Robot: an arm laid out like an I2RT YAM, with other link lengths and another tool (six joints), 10 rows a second.
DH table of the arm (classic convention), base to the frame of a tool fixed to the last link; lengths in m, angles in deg. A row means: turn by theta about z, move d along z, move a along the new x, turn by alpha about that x. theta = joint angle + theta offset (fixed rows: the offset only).
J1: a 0.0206, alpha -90, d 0.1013, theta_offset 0
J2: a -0.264, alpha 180, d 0, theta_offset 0
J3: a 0.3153, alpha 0, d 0, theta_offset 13.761
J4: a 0.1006, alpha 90, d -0.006, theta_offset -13.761
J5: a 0, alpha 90, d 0, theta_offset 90
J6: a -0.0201, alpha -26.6, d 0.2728, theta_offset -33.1
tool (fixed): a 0, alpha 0, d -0.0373, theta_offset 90
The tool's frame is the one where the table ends.
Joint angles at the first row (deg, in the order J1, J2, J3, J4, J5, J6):
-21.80, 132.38, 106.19, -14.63, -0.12, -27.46
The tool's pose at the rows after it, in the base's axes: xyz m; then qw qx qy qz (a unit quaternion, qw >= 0):
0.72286 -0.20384 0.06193 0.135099 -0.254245 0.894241 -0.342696
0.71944 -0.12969 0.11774 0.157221 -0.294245 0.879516 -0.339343
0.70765 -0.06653 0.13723 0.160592 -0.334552 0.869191 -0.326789
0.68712 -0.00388 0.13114 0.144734 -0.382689 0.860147 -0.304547
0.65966 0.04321 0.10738 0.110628 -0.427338 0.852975 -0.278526
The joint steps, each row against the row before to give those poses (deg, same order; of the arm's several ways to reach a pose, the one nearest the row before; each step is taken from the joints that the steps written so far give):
3.69, -6.23, 0.00, -3.83, 0.00, 0.02
5.47, -6.49, 0.00, -5.64, 0.00, 0.02
4.78, -3.44, 0.00, -4.91, 0.02, 0.00
4.96, -1.57, 0.00, -5.67, 0.00, 0.00
3.98, 0.00, 0.00, -5.94, 0.02, 0.00

